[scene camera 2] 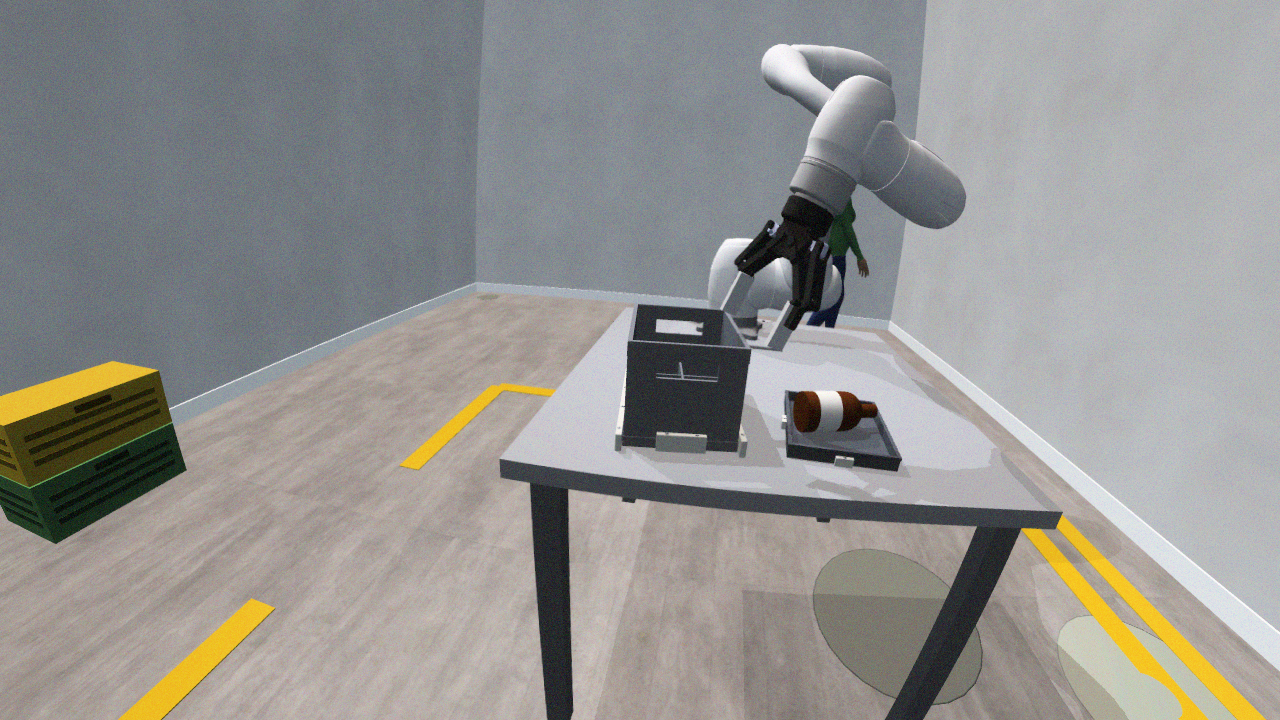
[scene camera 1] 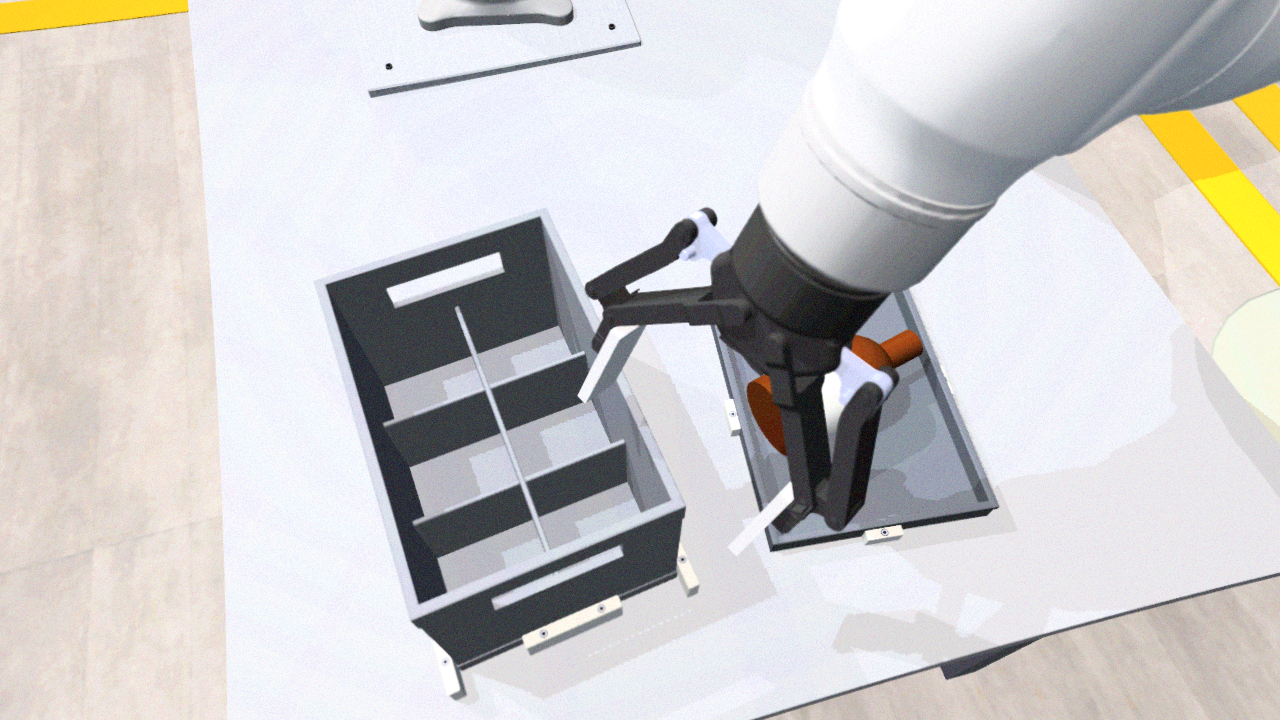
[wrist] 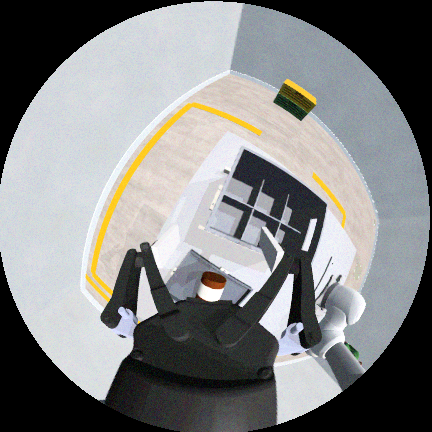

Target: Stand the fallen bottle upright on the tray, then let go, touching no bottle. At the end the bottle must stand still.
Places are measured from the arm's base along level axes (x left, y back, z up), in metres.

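Pixels of known places: gripper, fingertip midpoint: [scene camera 2: 748,328] [scene camera 1: 668,460] [wrist: 218,234]; arm's base, link origin: [wrist: 326,293].
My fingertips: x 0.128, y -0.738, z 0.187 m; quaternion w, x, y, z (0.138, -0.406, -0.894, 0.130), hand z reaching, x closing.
Note:
For each thing: its middle in the pictures, then the offset to it from my fingertips. "spot": a spot on its surface instead. Level surfaces: height alone.
- brown bottle, body centre: [scene camera 1: 843,380] [scene camera 2: 838,411] [wrist: 207,296] dx +0.175, dy +0.128, dz -0.158 m
- grey tray, surface spot: [scene camera 1: 935,479] [scene camera 2: 875,456] spot: dx +0.245, dy +0.042, dz -0.195 m
- table, surface height: dz -0.200 m
The brown bottle [scene camera 1: 769,416] [scene camera 2: 829,411] [wrist: 212,287] with a white label lies on its side on the grey tray [scene camera 1: 935,479] [scene camera 2: 875,449] [wrist: 187,281]. Its neck points to the right in both scene views. In scene camera 1, the gripper covers the bottle's middle; in the wrist view, the gripper body hides its neck end. My gripper [scene camera 1: 662,470] [scene camera 2: 753,327] [wrist: 218,234] is wide open with nothing between its fingers. It hangs tilted, well above the table, apart from the bottle. In scene camera 1, its fingertips overlap the crate's right side and the tray's lower left corner.
A dark, tall-walled crate [scene camera 1: 653,537] [scene camera 2: 684,411] [wrist: 300,200] with divided compartments stands beside the tray on the table [scene camera 1: 277,197] [scene camera 2: 572,420]. Small light blocks sit against the outer edges of crate and tray. A person [scene camera 2: 844,241] stands behind the arm.

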